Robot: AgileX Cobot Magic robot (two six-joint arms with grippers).
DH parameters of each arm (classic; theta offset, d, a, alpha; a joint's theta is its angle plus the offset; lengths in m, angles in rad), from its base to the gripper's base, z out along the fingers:
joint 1: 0 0.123 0 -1.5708
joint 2: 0.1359 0 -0.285 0
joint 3: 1.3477 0 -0.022 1.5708
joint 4: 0 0.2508 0 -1.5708
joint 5: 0 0 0.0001 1.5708
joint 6: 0 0.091 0 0
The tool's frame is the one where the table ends.
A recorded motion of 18 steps. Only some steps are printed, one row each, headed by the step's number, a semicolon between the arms.
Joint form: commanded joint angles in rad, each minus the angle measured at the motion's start. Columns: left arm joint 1, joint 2, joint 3, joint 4, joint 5, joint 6; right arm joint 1, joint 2, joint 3, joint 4, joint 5, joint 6.
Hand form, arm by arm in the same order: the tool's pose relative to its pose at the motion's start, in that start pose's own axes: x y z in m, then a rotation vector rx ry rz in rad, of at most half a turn. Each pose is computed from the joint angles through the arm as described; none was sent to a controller.
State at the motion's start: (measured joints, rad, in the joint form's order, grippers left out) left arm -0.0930 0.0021 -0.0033 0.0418 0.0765 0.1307; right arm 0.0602 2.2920 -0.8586 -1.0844 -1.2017 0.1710
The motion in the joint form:
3: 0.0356 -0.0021 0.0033 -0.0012 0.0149 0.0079; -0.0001 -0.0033 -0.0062 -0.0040 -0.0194 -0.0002
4: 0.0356 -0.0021 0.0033 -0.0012 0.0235 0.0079; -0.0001 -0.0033 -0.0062 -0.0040 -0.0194 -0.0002
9: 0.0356 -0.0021 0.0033 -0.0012 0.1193 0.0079; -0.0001 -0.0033 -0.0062 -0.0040 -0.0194 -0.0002
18: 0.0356 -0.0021 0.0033 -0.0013 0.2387 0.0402; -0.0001 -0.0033 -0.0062 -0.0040 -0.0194 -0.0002
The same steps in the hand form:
3: 0.0027 0.0016 -0.0001 -0.0327 0.0222 0.0068; -0.0037 -0.0010 0.0004 -0.0047 -0.0233 -0.0095
4: 0.0034 0.0015 -0.0001 -0.0316 0.0307 0.0067; -0.0037 -0.0010 0.0004 -0.0047 -0.0233 -0.0095
9: 0.0121 0.0004 -0.0008 -0.0186 0.1256 0.0050; -0.0037 -0.0010 0.0004 -0.0047 -0.0233 -0.0095
18: 0.0226 -0.0011 -0.0027 0.0015 0.2439 0.0349; -0.0037 -0.0010 0.0004 -0.0047 -0.0233 -0.0095

